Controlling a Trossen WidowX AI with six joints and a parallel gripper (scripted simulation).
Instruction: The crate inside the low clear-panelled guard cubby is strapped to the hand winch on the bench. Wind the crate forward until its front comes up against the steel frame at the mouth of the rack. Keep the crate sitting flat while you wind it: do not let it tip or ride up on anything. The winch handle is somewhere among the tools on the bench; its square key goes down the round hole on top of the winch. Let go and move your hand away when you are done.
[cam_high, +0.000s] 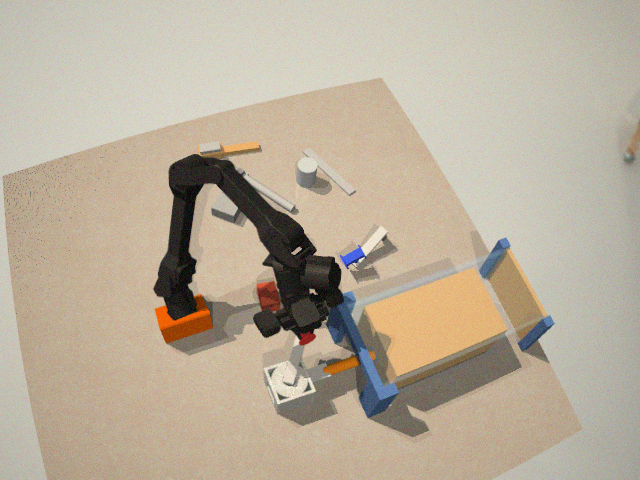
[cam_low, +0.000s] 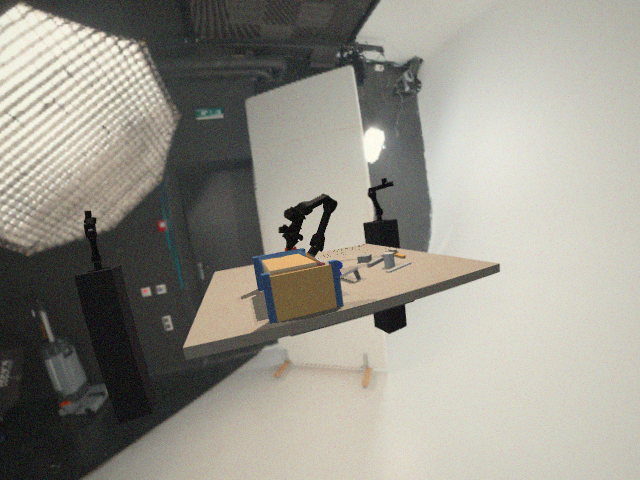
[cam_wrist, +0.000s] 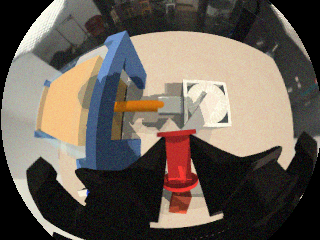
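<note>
The red-knobbed winch handle lies 3 cm behind my gripper tip, 1 cm to the right of it and 4 cm below it. Also, from my gripper tip: hand winch 9 cm behind, 6 cm to the right, 11 cm below; then blue steel frame 9 cm ahead, 8 cm to the right, 4 cm below; then red knob 2 cm to the left, 1 cm below.
</note>
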